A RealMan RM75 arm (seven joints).
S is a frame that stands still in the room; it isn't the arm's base.
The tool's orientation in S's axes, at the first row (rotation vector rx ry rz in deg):
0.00 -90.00 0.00
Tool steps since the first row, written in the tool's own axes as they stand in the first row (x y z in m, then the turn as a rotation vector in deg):
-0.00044 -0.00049 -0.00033 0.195 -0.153 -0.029
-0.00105 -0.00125 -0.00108 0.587 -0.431 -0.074
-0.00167 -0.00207 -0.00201 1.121 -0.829 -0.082
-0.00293 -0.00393 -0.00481 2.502 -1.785 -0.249
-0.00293 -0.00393 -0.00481 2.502 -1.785 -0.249
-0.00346 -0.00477 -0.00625 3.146 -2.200 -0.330
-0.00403 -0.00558 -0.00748 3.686 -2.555 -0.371
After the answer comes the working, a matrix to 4 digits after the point.
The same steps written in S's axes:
0.00033 -0.00049 -0.00044 0.029 -0.153 0.195
0.00108 -0.00125 -0.00105 0.074 -0.431 0.587
0.00201 -0.00207 -0.00167 0.082 -0.829 1.121
0.00481 -0.00393 -0.00293 0.249 -1.785 2.502
0.00481 -0.00393 -0.00293 0.249 -1.785 2.502
0.00625 -0.00477 -0.00346 0.330 -2.200 3.146
0.00748 -0.00558 -0.00403 0.371 -2.555 3.686

The tool's axes in the first row as the columns of a matrix, in S's axes (rounded; the answer above uses it unrounded):
0.0000 0.0000 -1.0000
0.0000 1.0000 0.0000
1.0000 0.0000 0.0000

